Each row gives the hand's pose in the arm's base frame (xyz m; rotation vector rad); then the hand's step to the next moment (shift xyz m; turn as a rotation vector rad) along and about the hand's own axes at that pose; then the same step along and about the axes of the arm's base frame.
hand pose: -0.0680 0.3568 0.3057 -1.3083 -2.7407 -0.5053
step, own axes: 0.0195 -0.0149 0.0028 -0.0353 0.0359 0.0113
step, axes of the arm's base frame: -0.0236 0.0067 -0.0028 0.0509 -0.0017 -0.0080
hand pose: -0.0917 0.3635 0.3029 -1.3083 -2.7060 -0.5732
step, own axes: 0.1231 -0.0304 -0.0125 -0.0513 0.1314 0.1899
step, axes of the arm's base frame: -0.1023 0.0693 0.0312 0.1503 0.1057 -0.1490
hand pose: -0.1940 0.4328 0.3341 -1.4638 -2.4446 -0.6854
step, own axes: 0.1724 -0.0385 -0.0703 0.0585 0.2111 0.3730
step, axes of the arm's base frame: -0.1211 0.0838 0.1203 0.1770 0.3124 -0.2413
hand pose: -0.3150 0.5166 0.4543 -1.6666 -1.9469 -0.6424
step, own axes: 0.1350 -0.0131 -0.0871 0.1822 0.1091 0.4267
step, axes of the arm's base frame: -0.0249 0.0446 0.1529 0.0564 0.4258 -0.2067
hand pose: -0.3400 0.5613 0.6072 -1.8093 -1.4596 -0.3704
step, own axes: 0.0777 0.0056 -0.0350 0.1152 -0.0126 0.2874
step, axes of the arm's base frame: 0.0368 0.0293 0.0713 -0.0439 0.2858 -0.1115
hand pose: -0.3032 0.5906 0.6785 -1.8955 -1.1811 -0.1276
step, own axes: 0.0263 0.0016 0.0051 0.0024 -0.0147 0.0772
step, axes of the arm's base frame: 0.0138 0.0212 0.0089 -0.0360 0.0593 -0.0370
